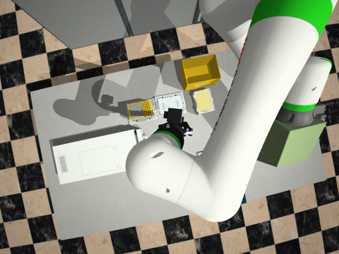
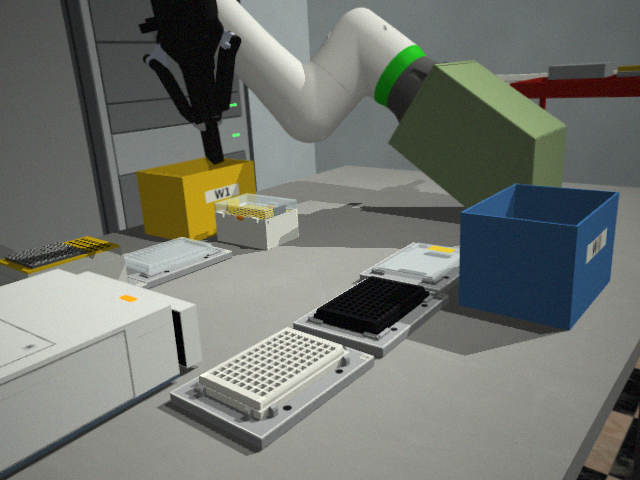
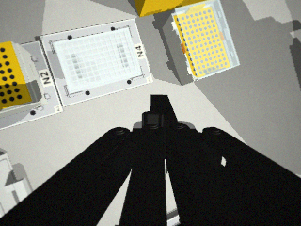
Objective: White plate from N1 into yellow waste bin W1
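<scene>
Now: the white plate 280 mm to the left of my hand, 180 mm below it and 180 mm ahead of it. From my hand the other things lie so: yellow-grey rack 180 mm ahead, 150 mm below, 110 mm to the right; clear plate 180 mm below, 110 mm to the right, 20 mm ahead; black plate 270 mm to the left, 180 mm below.
</scene>
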